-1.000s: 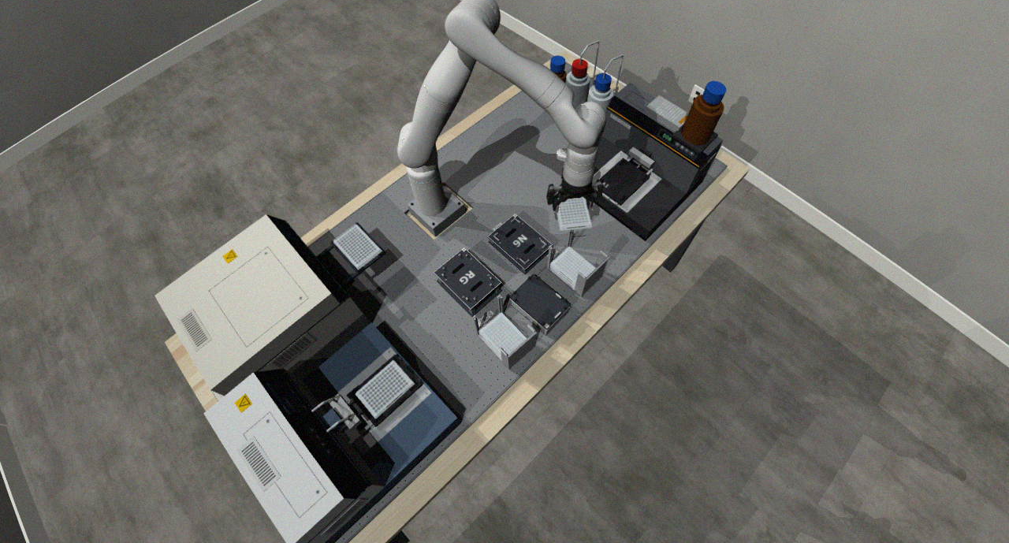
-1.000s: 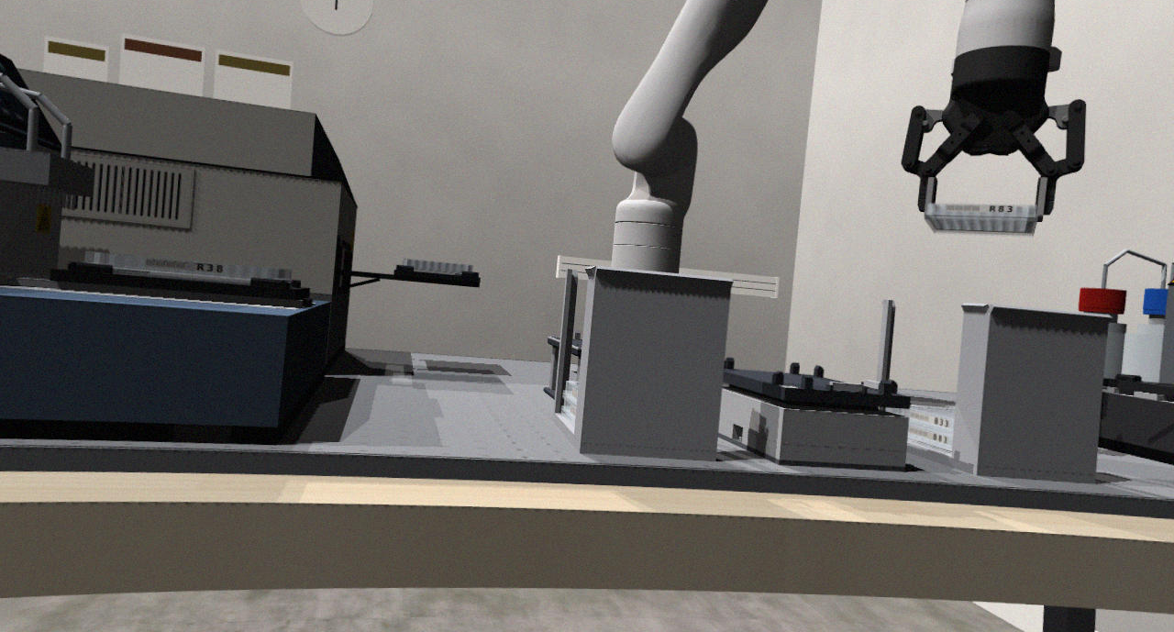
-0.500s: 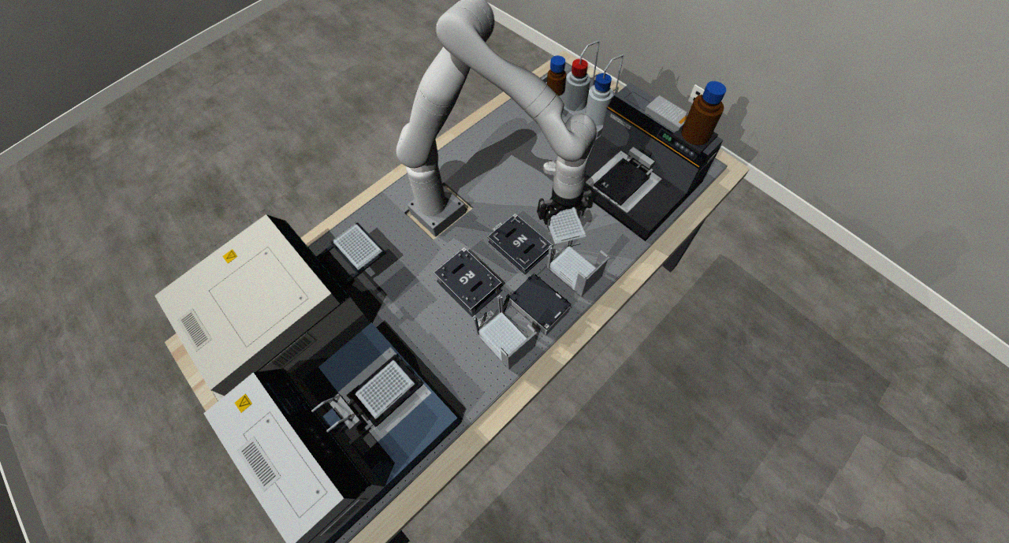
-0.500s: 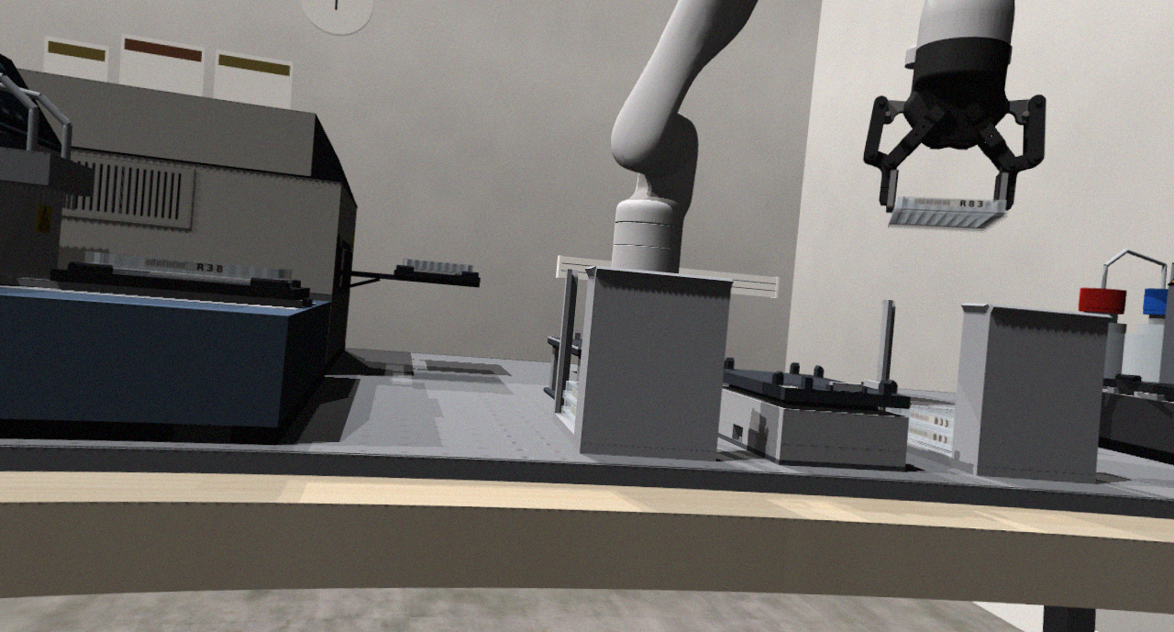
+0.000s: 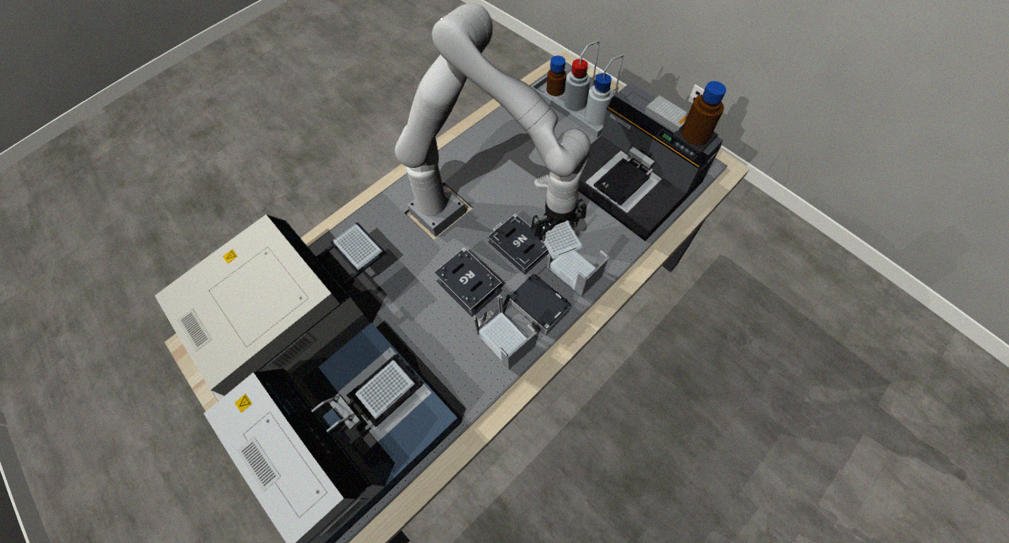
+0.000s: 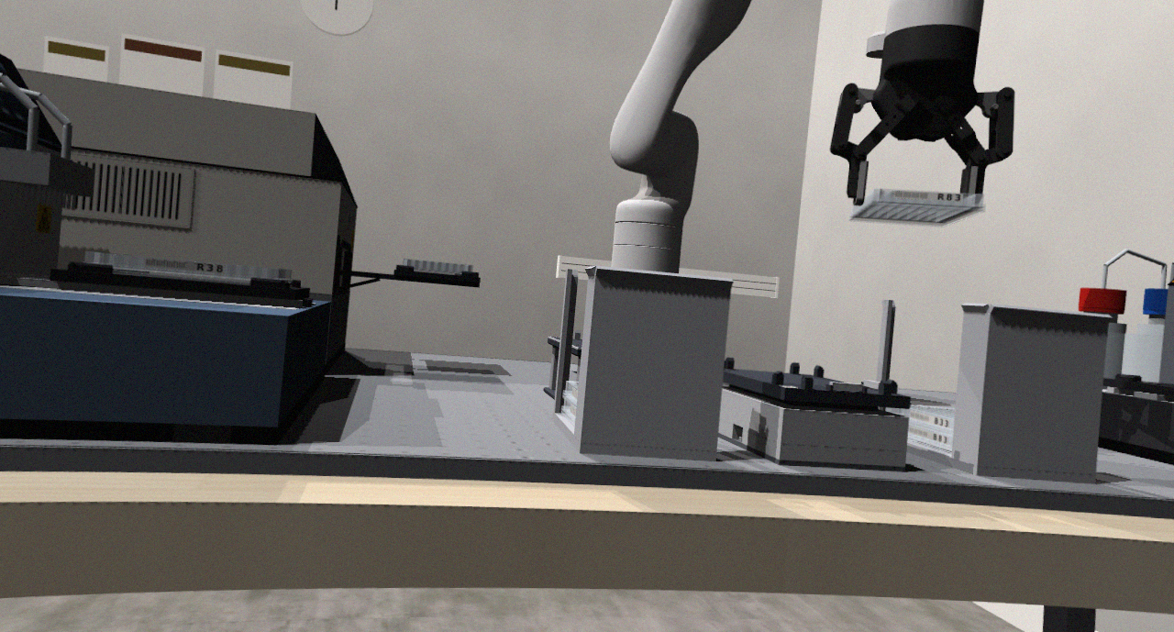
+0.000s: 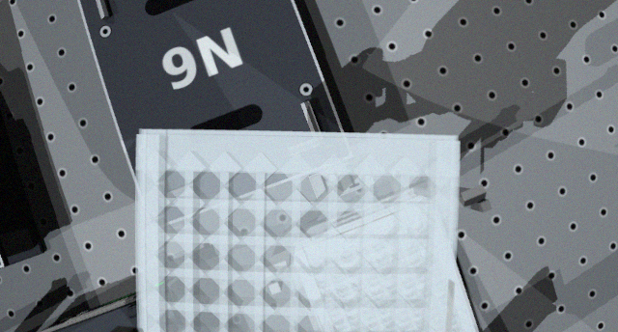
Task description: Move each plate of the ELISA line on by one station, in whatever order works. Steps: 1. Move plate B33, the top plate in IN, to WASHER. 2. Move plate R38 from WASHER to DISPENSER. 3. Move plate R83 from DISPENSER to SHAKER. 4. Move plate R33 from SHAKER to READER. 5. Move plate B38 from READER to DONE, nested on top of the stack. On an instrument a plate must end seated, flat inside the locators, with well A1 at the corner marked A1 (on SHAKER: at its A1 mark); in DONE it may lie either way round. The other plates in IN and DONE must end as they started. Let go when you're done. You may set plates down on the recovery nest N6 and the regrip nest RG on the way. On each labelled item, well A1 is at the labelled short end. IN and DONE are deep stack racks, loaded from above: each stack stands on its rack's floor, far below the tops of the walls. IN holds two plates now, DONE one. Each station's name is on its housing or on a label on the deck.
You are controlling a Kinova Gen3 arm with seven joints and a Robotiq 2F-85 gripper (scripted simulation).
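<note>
My gripper is now 50 mm short of the plate B38, 260 mm to the left of it and 190 mm above it. The rest, counted from my hand: plate R83: 10 mm below; then plate B33: 60 mm ahead, 40 mm to the left, 190 mm below; then nest N6: 130 mm behind, 10 mm to the right, 190 mm below.
</note>
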